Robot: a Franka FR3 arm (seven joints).
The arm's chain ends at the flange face. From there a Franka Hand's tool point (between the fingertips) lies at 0.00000 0.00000 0.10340 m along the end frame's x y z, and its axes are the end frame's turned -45 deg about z.
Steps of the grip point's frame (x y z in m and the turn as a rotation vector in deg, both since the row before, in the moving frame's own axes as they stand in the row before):
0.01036 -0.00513 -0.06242 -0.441 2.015 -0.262
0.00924 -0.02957 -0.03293 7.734 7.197 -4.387
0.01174 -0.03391 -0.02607 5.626 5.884 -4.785
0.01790 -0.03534 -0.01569 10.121 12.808 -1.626
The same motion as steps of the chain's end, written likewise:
0.00057 -0.00894 -0.06235 1.113 1.737 -0.262
-0.01297 -0.00854 -0.03118 10.558 -0.380 -4.387
-0.01539 -0.01764 -0.02503 8.139 0.182 -4.785
-0.01530 -0.00874 -0.01152 16.213 1.900 -1.626

